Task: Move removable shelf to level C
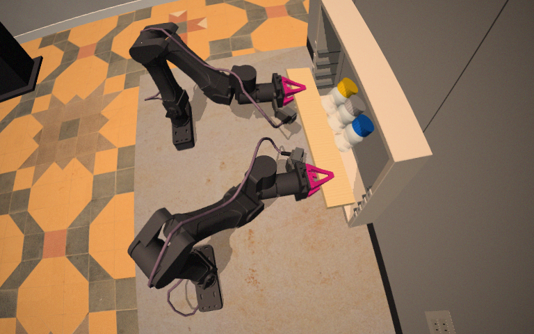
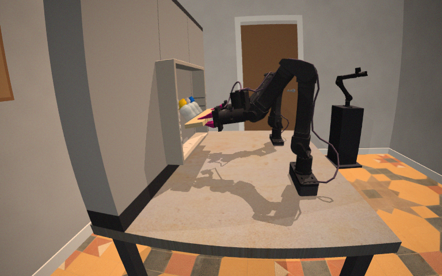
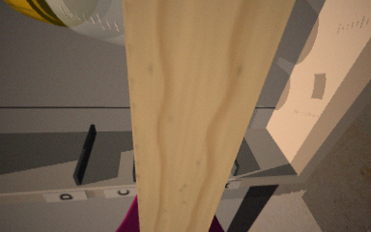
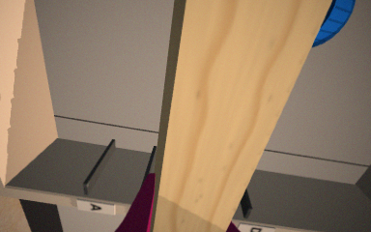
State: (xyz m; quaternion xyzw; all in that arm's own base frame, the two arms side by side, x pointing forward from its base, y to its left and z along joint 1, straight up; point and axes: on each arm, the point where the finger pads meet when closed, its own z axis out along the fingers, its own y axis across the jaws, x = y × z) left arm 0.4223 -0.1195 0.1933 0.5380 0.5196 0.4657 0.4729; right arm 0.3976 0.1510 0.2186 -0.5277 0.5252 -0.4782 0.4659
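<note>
Now: left hand 8 cm short of the yellow-capped bottle, 8 cm to the left of it and 3 cm below it. From my left hand the other things lie so: grey-capped bottle (7 cm ahead, 14 cm to the right, 4 cm above); then wooden shelf (15 cm to the right); then wall rack (9 cm ahead, 16 cm to the right, 5 cm above).
The blue-capped bottle lies 9 cm ahead of my right hand, 8 cm to the left of it and 4 cm above it. Also, from my right hand: grey-capped bottle (15 cm to the left, 9 cm ahead, 4 cm above); then wooden shelf (15 cm to the left, 1 cm ahead); then wall rack (14 cm to the left, 10 cm ahead, 5 cm above).
</note>
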